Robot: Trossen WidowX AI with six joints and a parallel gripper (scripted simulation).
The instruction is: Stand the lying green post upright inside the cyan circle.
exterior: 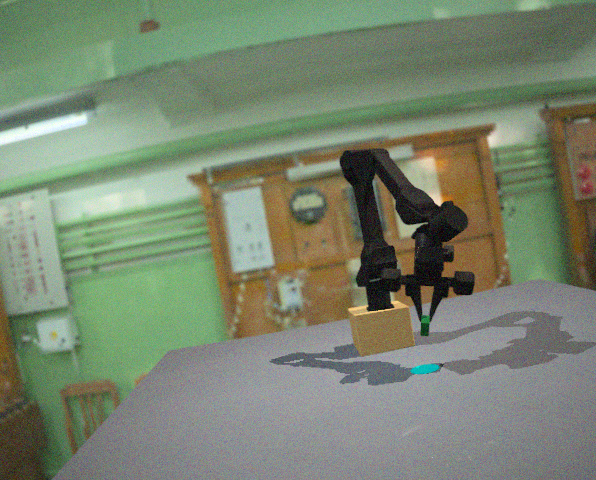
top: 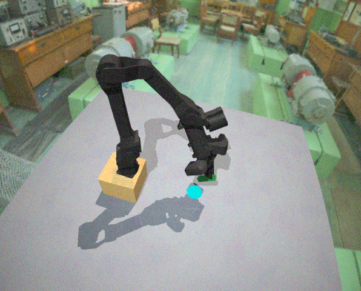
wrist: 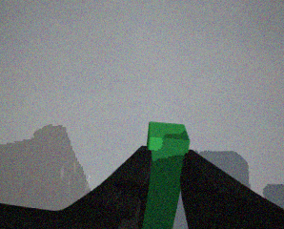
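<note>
My gripper tip is 11 cm above the cyan circle, 4 cm past it and 1 cm to the left of it. Round my gripper tip: green post 2 cm behind, 1 cm below.
</note>
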